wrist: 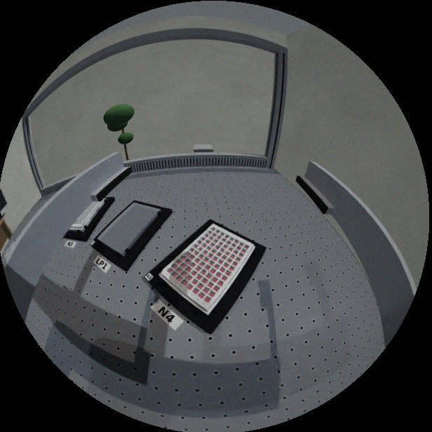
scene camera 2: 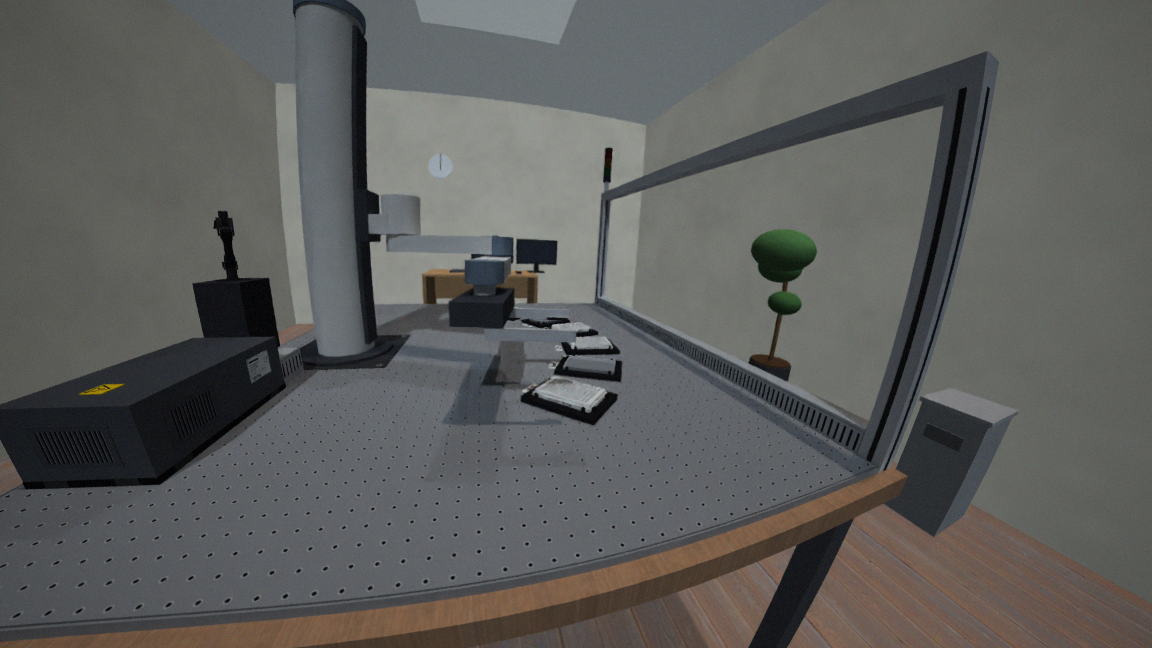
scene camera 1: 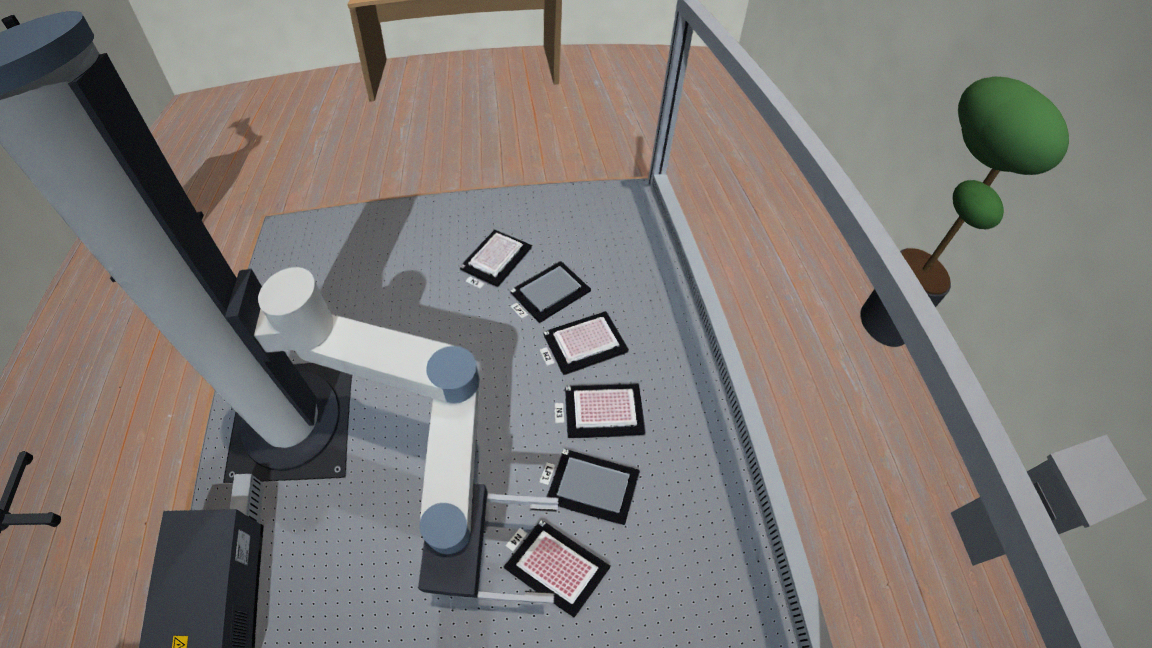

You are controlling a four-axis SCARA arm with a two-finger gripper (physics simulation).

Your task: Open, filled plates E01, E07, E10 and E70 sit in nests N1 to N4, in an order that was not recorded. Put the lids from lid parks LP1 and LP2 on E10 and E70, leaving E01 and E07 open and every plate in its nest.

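Places are measured from the arm's base along level axes (x down, y left, z ahead), in metres.
Where they show: gripper, fingertip midpoint: (scene camera 2: 571, 323) (scene camera 1: 555, 550); arm's base at its link origin: (scene camera 2: 348, 354) (scene camera 1: 291, 421).
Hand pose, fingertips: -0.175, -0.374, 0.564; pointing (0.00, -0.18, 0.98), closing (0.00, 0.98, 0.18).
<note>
Each offset is from my fingertips to the centre of the thing, as dx, dy, dz.
My gripper (scene camera 1: 554, 551) (scene camera 2: 568, 323) (wrist: 213, 157) is open and empty, its long fingers level above the table, one near LP1, the other over N4's near edge. Open pink-welled plates sit in black nests: the N4 plate {+0.143, -0.002, +0.004} (scene camera 1: 557, 566) (scene camera 2: 568, 394) (wrist: 209, 267), the N3 plate {+0.143, +0.322, +0.151} (scene camera 1: 605, 407) (scene camera 2: 592, 344) (wrist: 87, 216), the N2 plate {+0.143, +0.503, +0.140} (scene camera 1: 586, 337) and the N1 plate {+0.143, +0.799, -0.050} (scene camera 1: 496, 253). A clear grey lid {+0.149, +0.154, +0.099} (scene camera 1: 594, 485) (scene camera 2: 590, 365) (wrist: 131, 227) lies in LP1, between N3 and N4. Another lid {+0.149, +0.668, +0.078} (scene camera 1: 551, 288) lies in LP2, between N1 and N2. I cannot read plate names.
The arm's column (scene camera 1: 185, 241) (scene camera 2: 331, 185) stands left of the nest arc. A dark controller box (scene camera 1: 201, 576) (scene camera 2: 153, 402) is at its near side. A framed guard with a slotted base rail (scene camera 1: 725, 378) (scene camera 2: 725, 374) (wrist: 200, 162) runs along the table's right edge.
</note>
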